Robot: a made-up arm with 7 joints. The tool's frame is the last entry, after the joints.
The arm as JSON. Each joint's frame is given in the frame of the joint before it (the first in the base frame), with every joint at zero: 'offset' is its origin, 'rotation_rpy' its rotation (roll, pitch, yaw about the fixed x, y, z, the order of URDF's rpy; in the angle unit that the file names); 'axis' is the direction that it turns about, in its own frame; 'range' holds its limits. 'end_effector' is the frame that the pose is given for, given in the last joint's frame.
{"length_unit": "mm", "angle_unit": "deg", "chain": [
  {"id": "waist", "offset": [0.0, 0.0, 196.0], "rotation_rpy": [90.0, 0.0, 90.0], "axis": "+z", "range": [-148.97, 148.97]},
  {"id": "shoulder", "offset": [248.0, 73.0, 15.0], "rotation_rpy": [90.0, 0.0, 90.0], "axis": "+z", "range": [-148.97, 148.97]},
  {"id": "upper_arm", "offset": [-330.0, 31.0, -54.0], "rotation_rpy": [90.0, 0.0, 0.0], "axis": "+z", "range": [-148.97, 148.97]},
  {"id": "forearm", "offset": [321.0, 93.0, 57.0], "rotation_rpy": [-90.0, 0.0, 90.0], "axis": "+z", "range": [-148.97, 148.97]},
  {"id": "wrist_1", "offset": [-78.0, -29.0, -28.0], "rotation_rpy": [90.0, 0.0, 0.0], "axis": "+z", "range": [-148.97, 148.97]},
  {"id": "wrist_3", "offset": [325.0, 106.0, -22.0], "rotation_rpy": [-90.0, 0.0, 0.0], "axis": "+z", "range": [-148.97, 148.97]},
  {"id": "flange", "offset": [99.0, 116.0, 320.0], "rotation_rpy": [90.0, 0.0, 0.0], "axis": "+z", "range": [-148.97, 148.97]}
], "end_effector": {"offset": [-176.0, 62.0, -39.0], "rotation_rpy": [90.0, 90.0, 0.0]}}
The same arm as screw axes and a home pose.
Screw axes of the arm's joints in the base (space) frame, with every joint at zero. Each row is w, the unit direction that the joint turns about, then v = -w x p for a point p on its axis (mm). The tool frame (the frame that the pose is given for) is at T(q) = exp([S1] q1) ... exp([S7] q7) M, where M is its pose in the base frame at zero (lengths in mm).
S1: w 1 0 0 v 0 196 0
S2: w 0 1 0 v -269 0 15
S3: w -1 0 0 v 0 61 194
S4: w 0 0 -1 v -287 -11 0
S5: w -1 0 0 v 0 -288 209
S6: w 0 0 -1 v -534 -18 0
S7: w -1 0 0 v 0 138 633
M: xyz 137 457 -200 (mm) quaternion w x y z 1 0 0 0
Joint limits (rad, base to tool): -2.6..2.6 -2.6..2.6 -2.6..2.6 -2.6..2.6 -2.6..2.6 -2.6..2.6 -2.6..2.6

